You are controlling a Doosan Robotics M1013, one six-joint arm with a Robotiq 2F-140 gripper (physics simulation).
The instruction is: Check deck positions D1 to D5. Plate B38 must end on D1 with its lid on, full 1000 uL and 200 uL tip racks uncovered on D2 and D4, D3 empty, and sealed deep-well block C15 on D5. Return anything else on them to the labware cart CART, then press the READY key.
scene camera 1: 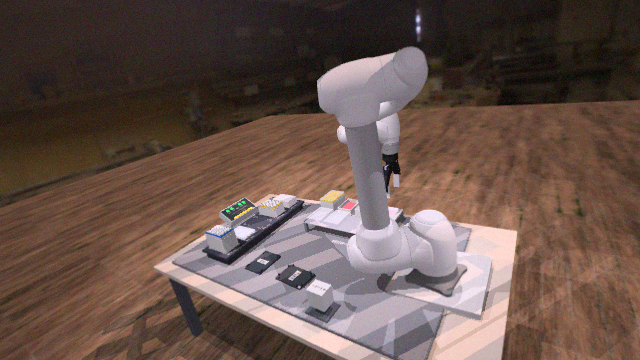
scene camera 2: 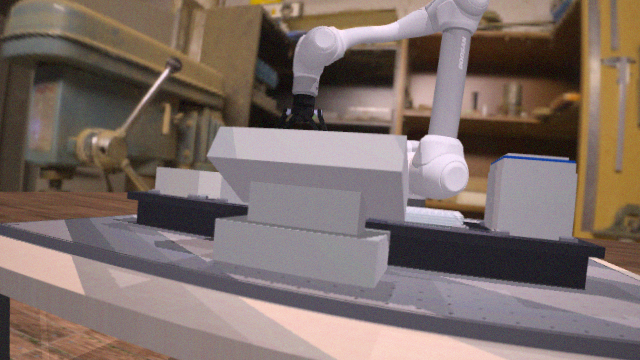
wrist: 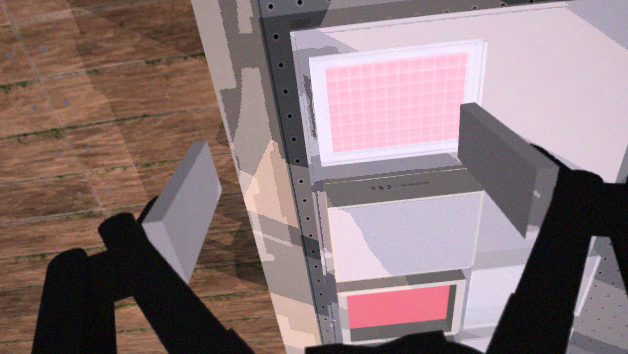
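Pixels of known places: gripper, between the fingertips: (scene camera 1: 392,192) (wrist: 335,149); arm's base, origin of its link: (scene camera 1: 436,274).
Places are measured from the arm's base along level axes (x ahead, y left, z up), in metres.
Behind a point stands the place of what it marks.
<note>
My gripper (scene camera 1: 392,187) @[x 0.361, y -0.294, z 0.163 m] (scene camera 2: 304,125) (wrist: 335,149) @[x 0.361, y -0.294, z 0.163 m] is open and empty above the cart's outer edge; its tips are hidden in scene view 2. On the cart (scene camera 1: 320,223) @[x 0.619, y 0.000, z 0.057 m] (wrist: 545,75) are a pink gridded plate (wrist: 395,102) @[x 0.366, y -0.241, z 0.069 m], a pale block (wrist: 405,237) @[x 0.475, y -0.222, z 0.094 m] with an inverted, unclear label, and a red-filled reservoir (scene camera 1: 349,205) @[x 0.596, y -0.218, z 0.066 m] (wrist: 398,306) @[x 0.592, y -0.203, z 0.066 m]. The dark deck (scene camera 2: 480,255) @[x 1.021, y 0.353, z 0.017 m] holds a blue-edged tip rack (scene camera 1: 221,239) @[x 0.864, y 0.428, z 0.122 m] (scene camera 2: 532,197) @[x 0.996, y 0.404, z 0.088 m], a low pale plate (scene camera 1: 243,233) @[x 0.921, y 0.283, z 0.058 m] (scene camera 2: 434,216) @[x 1.014, y 0.294, z 0.055 m], a yellow-edged rack (scene camera 1: 271,207) @[x 0.946, y 0.060, z 0.102 m] and a white block (scene camera 1: 286,201) @[x 0.965, y -0.066, z 0.080 m] (scene camera 2: 180,182) @[x 1.075, y -0.072, z 0.063 m]. Slot labels are unreadable.
A display console (scene camera 1: 239,210) @[x 1.099, y 0.181, z 0.103 m] (scene camera 2: 315,150) @[x 1.162, y 0.203, z 0.113 m] stands behind the deck. The cart also bears a yellow-topped rack (scene camera 1: 332,198) @[x 0.662, y -0.159, z 0.123 m] and clear lids (wrist: 492,295) @[x 0.564, y -0.111, z 0.077 m]. Two dark pads (scene camera 1: 263,261) @[x 0.694, y 0.334, z 0.002 m] (scene camera 1: 295,276) @[x 0.478, y 0.322, z 0.003 m] and a labelled white box (scene camera 1: 320,296) @[x 0.227, y 0.409, z 0.091 m] lie nearer scene camera 1.
</note>
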